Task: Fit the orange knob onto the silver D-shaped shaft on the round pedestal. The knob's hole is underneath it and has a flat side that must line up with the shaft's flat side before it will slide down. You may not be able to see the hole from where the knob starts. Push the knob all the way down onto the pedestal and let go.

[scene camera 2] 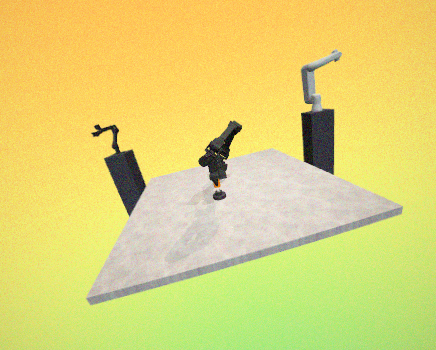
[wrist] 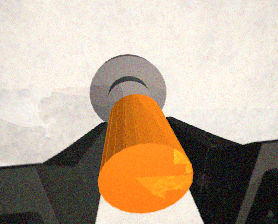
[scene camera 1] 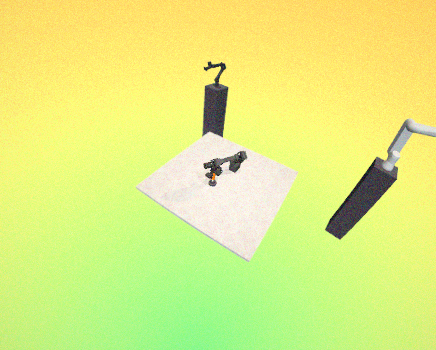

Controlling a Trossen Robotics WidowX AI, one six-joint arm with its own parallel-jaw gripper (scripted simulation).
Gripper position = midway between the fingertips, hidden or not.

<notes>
My gripper point(wrist: 137, 125) carries an orange knob point(wrist: 143, 166). I also see a silver shaft point(wrist: 126, 74).
</notes>
